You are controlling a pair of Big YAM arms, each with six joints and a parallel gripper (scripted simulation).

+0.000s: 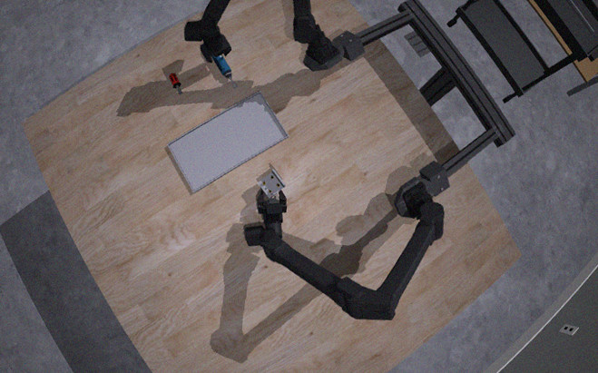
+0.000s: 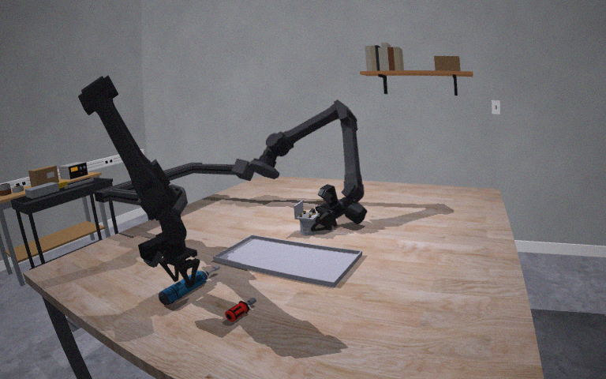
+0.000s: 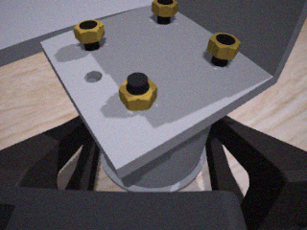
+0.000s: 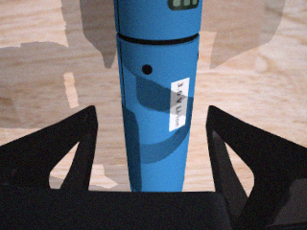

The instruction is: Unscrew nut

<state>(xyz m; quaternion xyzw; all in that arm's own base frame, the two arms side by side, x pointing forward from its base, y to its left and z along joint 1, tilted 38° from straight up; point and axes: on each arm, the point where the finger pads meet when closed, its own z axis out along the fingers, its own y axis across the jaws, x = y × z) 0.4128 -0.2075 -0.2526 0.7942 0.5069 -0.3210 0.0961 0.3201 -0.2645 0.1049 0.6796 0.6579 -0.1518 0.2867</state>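
My left hand is 1 cm below the joint module. The rest, counted from my left hand: shallow grey tray: 24 cm to the right, 5 cm ahead, 2 cm below; grey bracket plate: 5 cm above; nut: 5 cm above, 2 cm to the left, 1 cm ahead.
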